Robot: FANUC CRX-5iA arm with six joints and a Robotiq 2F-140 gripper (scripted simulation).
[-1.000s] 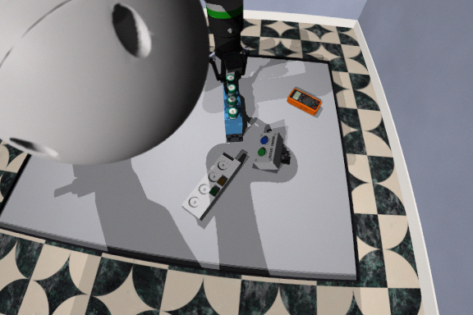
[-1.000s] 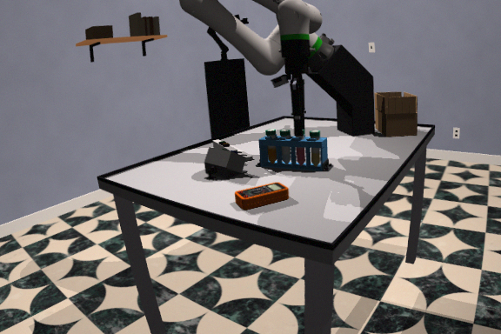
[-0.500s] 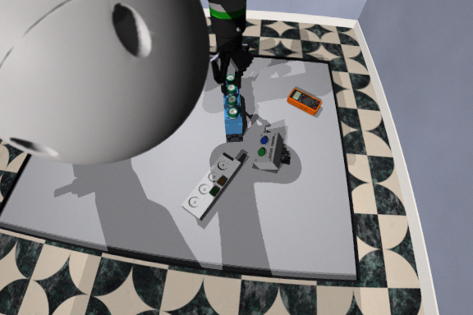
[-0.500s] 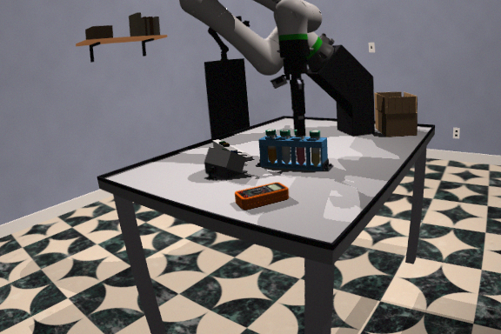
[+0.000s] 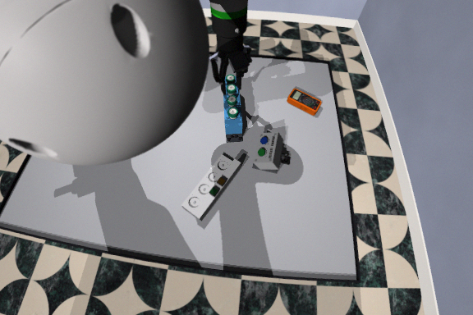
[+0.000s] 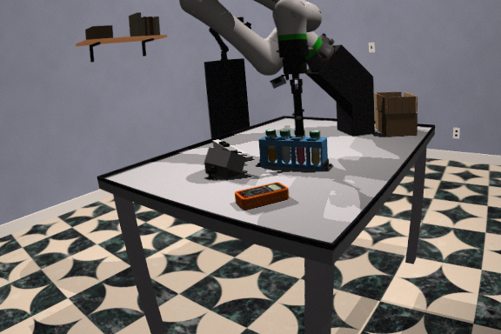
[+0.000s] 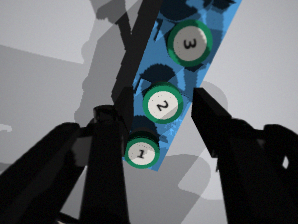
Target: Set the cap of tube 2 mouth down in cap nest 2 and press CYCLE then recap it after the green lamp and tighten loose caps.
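Now: the cap 30 mm below my hand. Also, from my hand: green ready key 240 mm to the right, 90 mm ahead, 80 mm below; blue cycle key 190 mm to the right, 100 mm ahead, 80 mm below; key housing 220 mm to the right, 110 mm ahead, 90 mm below.
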